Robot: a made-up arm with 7 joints. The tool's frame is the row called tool. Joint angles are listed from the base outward.
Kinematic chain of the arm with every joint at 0, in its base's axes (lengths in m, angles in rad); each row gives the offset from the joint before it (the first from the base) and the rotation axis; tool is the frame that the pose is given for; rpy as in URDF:
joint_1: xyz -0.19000 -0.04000 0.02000 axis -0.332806 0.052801 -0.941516
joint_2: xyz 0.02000 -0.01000 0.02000 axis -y
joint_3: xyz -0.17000 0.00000 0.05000 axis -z
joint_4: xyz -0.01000 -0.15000 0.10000 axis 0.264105 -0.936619 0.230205
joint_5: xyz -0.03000 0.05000 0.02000 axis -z
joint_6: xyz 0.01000 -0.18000 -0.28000 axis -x
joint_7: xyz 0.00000 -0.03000 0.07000 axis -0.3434 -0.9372 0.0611
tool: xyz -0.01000 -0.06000 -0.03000 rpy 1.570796 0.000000 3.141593
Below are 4 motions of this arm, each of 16 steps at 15 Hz.
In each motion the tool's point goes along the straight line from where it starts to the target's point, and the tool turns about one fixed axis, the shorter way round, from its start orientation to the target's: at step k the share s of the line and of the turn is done. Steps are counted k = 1, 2, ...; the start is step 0. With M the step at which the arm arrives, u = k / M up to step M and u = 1 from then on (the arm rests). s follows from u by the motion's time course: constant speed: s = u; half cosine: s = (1 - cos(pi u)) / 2; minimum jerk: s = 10 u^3 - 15 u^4 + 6 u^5.
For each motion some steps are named. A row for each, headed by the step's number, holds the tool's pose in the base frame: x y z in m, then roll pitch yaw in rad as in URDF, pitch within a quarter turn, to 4 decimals.
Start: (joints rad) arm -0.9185 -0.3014 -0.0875 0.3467 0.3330 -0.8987 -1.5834
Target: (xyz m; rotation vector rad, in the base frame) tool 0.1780 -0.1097 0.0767 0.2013 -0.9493 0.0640
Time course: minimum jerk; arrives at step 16
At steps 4, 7, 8, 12, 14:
4: -0.0572 -0.3551 -0.1607 -0.2039 -0.0572 -0.8897
7: 0.0164 -0.2783 -0.0864 0.0051 -0.2955 -0.6151
8: 0.0468 -0.2466 -0.0557 0.0749 -0.4083 -0.5112
12: 0.1508 -0.1380 0.0493 0.2343 -0.8323 -0.1618
14: 0.1738 -0.1141 0.0725 0.2469 -0.9304 -0.0751

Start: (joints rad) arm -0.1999 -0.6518 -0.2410 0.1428 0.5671 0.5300 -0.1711
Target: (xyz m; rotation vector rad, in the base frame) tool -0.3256 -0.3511 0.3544 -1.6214 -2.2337 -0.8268
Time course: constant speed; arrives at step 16
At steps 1, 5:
1: -0.3280 -0.4047 0.1280 2.1766 -0.6699 2.8508
5: -0.3273 -0.3904 0.1884 2.3550 -0.6803 2.6067

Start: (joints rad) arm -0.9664 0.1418 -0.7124 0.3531 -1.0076 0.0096 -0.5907
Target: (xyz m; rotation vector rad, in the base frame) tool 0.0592 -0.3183 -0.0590 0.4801 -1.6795 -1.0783
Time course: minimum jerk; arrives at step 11
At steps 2, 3, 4, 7, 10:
2: -0.0572 0.0561 0.0752 1.9449 -0.0819 -0.6600
3: -0.0470 0.0232 0.0634 1.8942 -0.1036 -0.7824
4: -0.0314 -0.0269 0.0454 1.8230 -0.1479 -0.9667
7: 0.0279 -0.2177 -0.0229 1.6483 -0.4099 -1.6598
10: 0.0584 -0.3157 -0.0581 1.6413 -0.5723 -2.0356

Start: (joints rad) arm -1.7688 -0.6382 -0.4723 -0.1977 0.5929 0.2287 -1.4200
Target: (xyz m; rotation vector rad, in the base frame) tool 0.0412 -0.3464 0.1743 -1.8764 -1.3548 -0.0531
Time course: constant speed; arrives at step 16
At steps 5, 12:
5: 0.1683 -0.2500 0.0559 -1.8993 -1.1506 1.3190
12: 0.0874 -0.3114 0.1312 -2.2548 -0.7120 1.2002

